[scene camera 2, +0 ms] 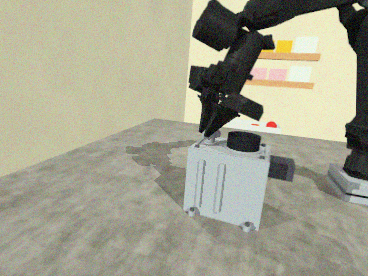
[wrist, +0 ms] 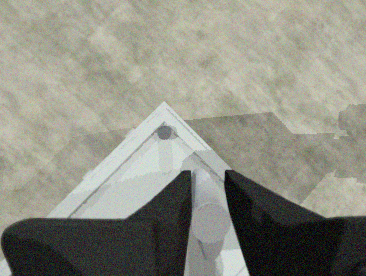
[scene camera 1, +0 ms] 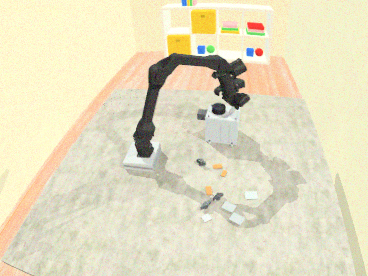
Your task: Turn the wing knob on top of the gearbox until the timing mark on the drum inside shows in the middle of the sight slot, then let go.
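Seen in the pictures: gripper, fingertip midpoint: (scene camera 2: 203, 134) (wrist: 207, 178) (scene camera 1: 236, 108); arm's base, origin of the base link: (scene camera 2: 360, 175) (scene camera 1: 145, 152).
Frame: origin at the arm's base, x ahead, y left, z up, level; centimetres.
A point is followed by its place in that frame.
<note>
The pale grey gearbox (scene camera 1: 221, 129) @(x 31.1, y 16.4, z 3.7 cm) (scene camera 2: 230, 185) @(x 29.9, y 28.9, z 3.0 cm) (wrist: 127, 187) @(x 33.5, y 26.6, z 8.8 cm) stands upright on the floor mat. Its light grey wing knob (scene camera 2: 215, 134) @(x 34.7, y 23.1, z 11.0 cm) (wrist: 211, 222) @(x 35.7, y 22.7, z 12.0 cm) is on the top face near one corner, partly hidden by the fingers in the scene views. My gripper (scene camera 1: 236, 106) @(x 37.1, y 23.9, z 10.7 cm) (scene camera 2: 205, 134) @(x 37.1, y 23.9, z 10.7 cm) (wrist: 207, 178) @(x 37.1, y 23.9, z 10.7 cm) points down at the gearbox top and is shut on the wing knob, with one black finger on each side of it. A black round cap (scene camera 1: 218, 108) @(x 29.0, y 21.3, z 11.7 cm) (scene camera 2: 243, 141) @(x 28.8, y 26.1, z 11.1 cm) stands on the top beside the knob. I cannot make out the sight slot or the timing mark in these views.
A dark grey block (scene camera 1: 201, 114) @(x 21.2, y 21.1, z 7.6 cm) (scene camera 2: 281, 168) @(x 21.4, y 25.3, z 6.9 cm) sticks out of the gearbox side. Orange pieces (scene camera 1: 217, 166) @(x 31.5, y 0.9, z -4.2 cm), dark grey wing-shaped pieces (scene camera 1: 201, 162) @(x 24.7, y 0.6, z -2.5 cm) and pale flat plates (scene camera 1: 251, 195) @(x 47.1, y -12.5, z -4.5 cm) lie on the mat (scene camera 1: 100, 215) @(x -8.8, y -33.4, z -4.8 cm). A white shelf unit (scene camera 1: 217, 7) stands at the back.
</note>
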